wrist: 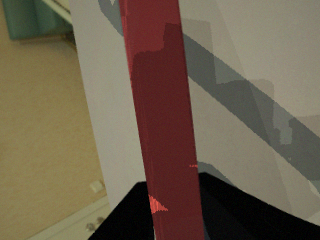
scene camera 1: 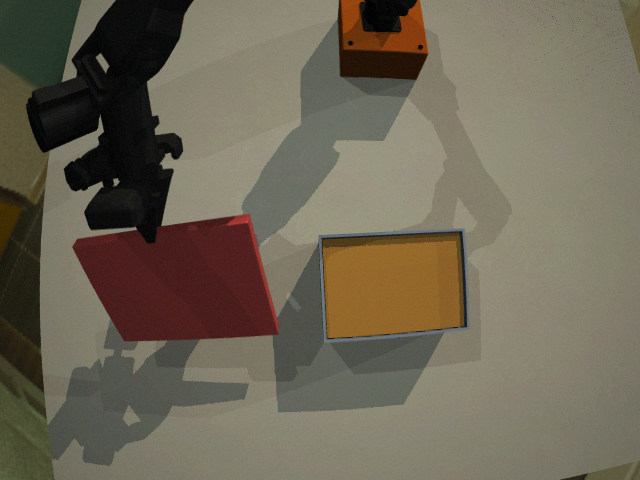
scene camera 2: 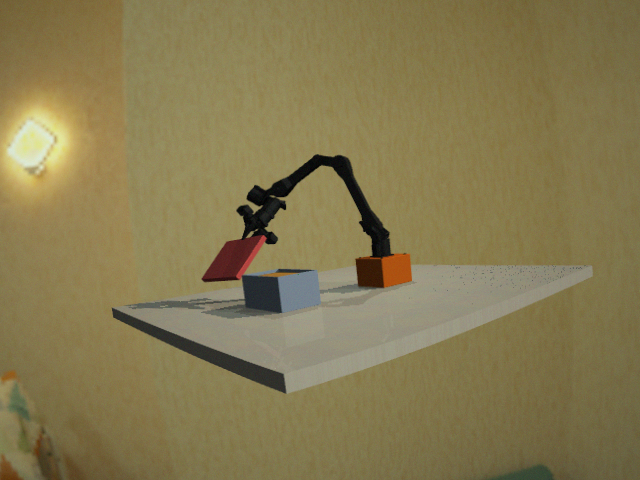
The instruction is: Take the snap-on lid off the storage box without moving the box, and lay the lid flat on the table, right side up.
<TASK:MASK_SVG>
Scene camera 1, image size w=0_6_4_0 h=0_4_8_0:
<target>my gripper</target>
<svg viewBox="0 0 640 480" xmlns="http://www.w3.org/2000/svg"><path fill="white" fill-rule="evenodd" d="M159 115L152 116L152 112L134 122L112 127L102 125L104 132L98 137L98 147L88 151L74 162L71 161L64 168L66 182L72 191L81 189L85 191L88 187L101 181L103 182L102 185L104 187L99 189L84 211L90 230L136 227L148 244L156 242L157 227L162 224L170 183L174 170L171 168L162 169L163 166L160 162L162 162L167 153L171 153L174 160L178 160L183 152L181 137L178 137L177 134L165 133L163 135L155 135L155 128L158 127L160 122Z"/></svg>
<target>red lid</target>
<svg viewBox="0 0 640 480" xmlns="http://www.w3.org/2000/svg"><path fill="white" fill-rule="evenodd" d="M278 335L279 324L250 213L241 216L157 227L156 242L154 244L148 244L138 230L96 237L78 238L72 246L87 278L90 280L99 300L101 300L102 305L105 307L106 312L124 342Z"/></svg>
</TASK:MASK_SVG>
